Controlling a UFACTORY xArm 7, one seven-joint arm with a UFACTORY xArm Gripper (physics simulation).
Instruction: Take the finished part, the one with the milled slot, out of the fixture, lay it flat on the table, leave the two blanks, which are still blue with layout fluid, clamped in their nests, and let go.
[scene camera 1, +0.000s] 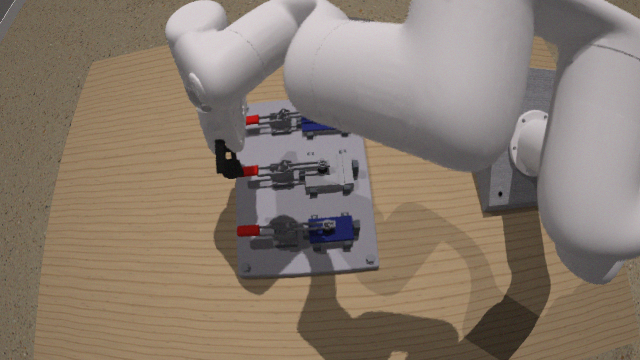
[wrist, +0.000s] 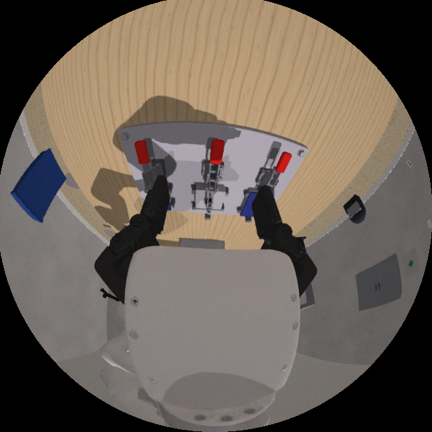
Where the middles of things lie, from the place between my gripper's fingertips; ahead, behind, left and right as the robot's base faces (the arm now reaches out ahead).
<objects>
Now: the fixture plate (scene camera 1: 257, 203) 13 cm below my hand and 10 cm behind it. The rest, counted from my hand: finished part (scene camera 1: 340, 173): 14 cm behind, 11 cm below, 1 cm to the left.
</objects>
